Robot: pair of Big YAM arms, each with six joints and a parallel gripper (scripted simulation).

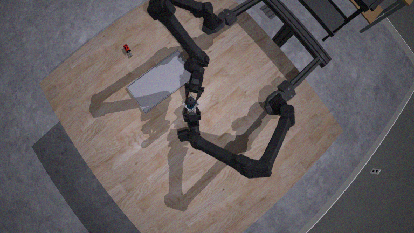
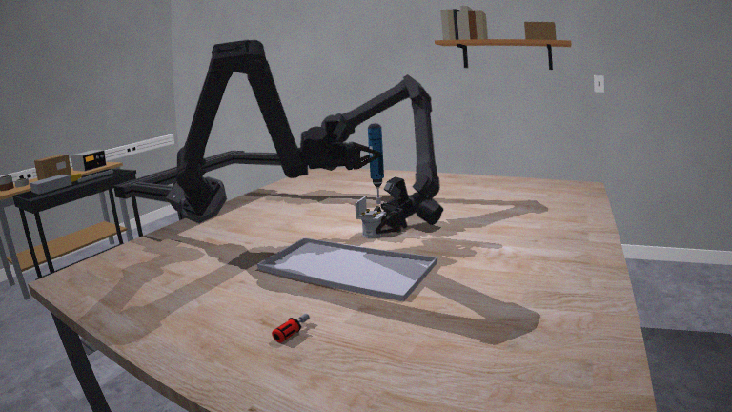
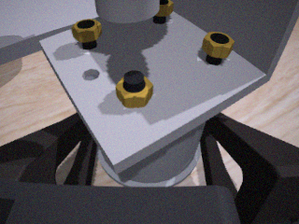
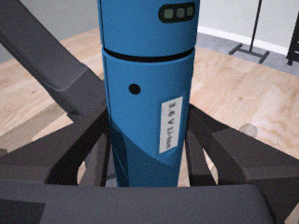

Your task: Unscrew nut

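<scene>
My left gripper is now 10 mm below the joint module. From my left hand the other things lie so: driver tip: 20 mm ahead, 20 mm to the left, 90 mm above; grey bracket plate: 50 mm above; nut: 10 mm ahead, 20 mm to the left, 50 mm above.
</scene>
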